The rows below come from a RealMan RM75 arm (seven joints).
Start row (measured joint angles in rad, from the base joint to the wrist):
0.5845 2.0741 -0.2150 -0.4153 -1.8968 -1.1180 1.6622
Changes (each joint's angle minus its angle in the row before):
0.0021 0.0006 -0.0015 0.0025 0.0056 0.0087 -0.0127
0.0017 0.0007 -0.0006 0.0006 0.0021 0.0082 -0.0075
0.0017 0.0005 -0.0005 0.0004 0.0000 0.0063 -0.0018
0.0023 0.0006 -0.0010 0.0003 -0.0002 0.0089 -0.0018
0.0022 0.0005 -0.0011 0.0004 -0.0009 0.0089 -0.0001
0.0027 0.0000 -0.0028 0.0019 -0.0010 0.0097 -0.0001
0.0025 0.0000 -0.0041 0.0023 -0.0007 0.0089 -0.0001
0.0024 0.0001 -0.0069 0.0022 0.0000 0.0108 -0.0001
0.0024 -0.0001 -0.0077 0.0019 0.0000 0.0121 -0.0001
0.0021 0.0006 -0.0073 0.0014 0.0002 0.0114 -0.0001
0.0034 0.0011 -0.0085 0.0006 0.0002 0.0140 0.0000
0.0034 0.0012 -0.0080 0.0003 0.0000 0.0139 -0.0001
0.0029 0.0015 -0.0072 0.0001 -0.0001 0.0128 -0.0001
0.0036 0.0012 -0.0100 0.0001 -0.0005 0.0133 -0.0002
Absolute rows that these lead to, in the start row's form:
0.5866 2.0747 -0.2165 -0.4128 -1.8912 -1.1093 1.6495
0.5883 2.0754 -0.2171 -0.4122 -1.8891 -1.1011 1.6420
0.5900 2.0759 -0.2176 -0.4118 -1.8891 -1.0948 1.6402
0.5923 2.0765 -0.2186 -0.4115 -1.8893 -1.0859 1.6384
0.5945 2.0770 -0.2197 -0.4111 -1.8902 -1.0770 1.6383
0.5972 2.0770 -0.2225 -0.4092 -1.8912 -1.0673 1.6382
0.5997 2.0770 -0.2266 -0.4069 -1.8919 -1.0584 1.6381
0.6021 2.0771 -0.2335 -0.4047 -1.8919 -1.0476 1.6380
0.6045 2.0770 -0.2412 -0.4028 -1.8919 -1.0355 1.6379
0.6066 2.0776 -0.2485 -0.4014 -1.8917 -1.0241 1.6378
0.6100 2.0787 -0.2570 -0.4008 -1.8915 -1.0101 1.6378
0.6134 2.0799 -0.2650 -0.4005 -1.8915 -0.9962 1.6377
0.6163 2.0814 -0.2722 -0.4004 -1.8916 -0.9834 1.6376
0.6199 2.0826 -0.2822 -0.4003 -1.8921 -0.9701 1.6374

